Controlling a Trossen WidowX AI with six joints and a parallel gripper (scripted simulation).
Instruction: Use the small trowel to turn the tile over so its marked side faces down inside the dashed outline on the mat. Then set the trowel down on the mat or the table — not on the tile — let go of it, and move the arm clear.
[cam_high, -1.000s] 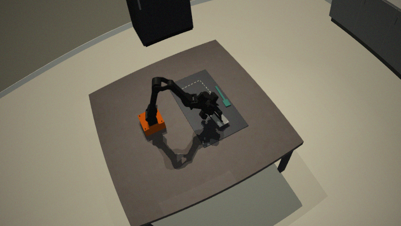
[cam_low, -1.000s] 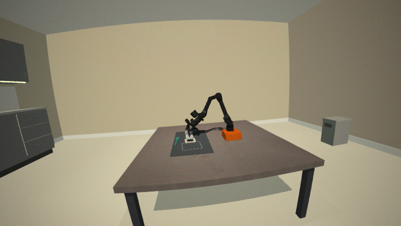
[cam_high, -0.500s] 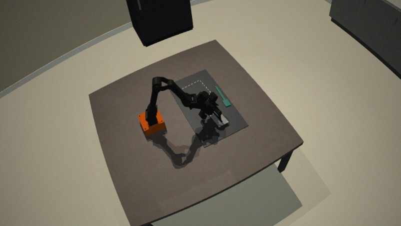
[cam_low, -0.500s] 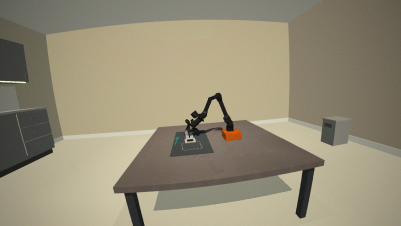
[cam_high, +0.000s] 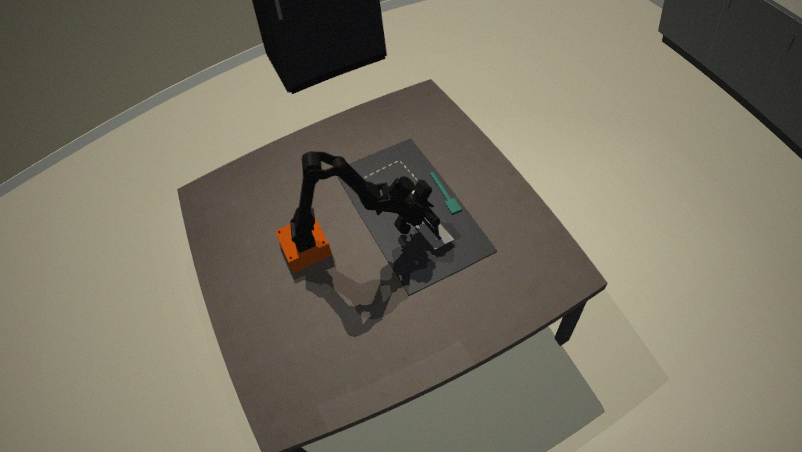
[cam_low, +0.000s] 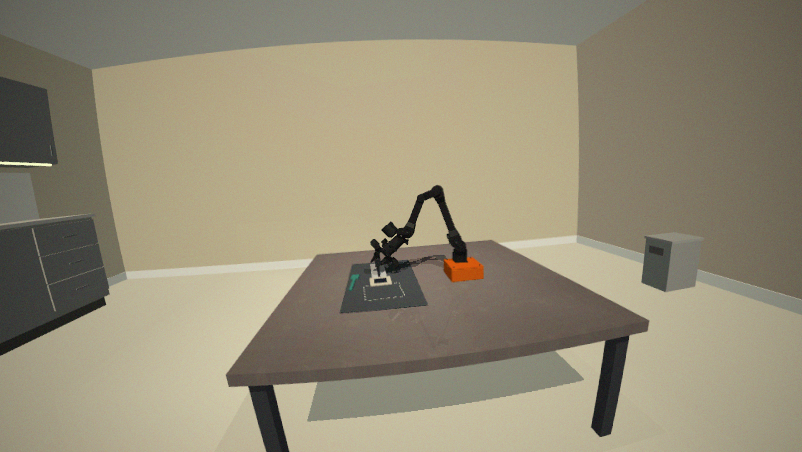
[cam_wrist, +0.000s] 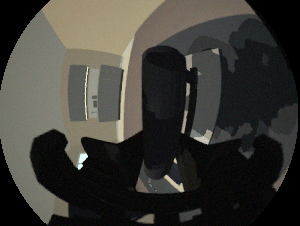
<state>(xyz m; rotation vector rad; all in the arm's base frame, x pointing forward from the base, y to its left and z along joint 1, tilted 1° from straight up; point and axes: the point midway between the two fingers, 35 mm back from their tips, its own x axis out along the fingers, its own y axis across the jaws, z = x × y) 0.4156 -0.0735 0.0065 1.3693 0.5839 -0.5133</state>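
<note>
Right now the tile is 4 cm behind my gripper tip, 11 cm to the left of it and 5 cm below it. Also, from my gripper tip: small trowel: 3 cm behind, 1 cm below; teal trowel: 10 cm ahead, 7 cm to the left, 5 cm below.
</note>
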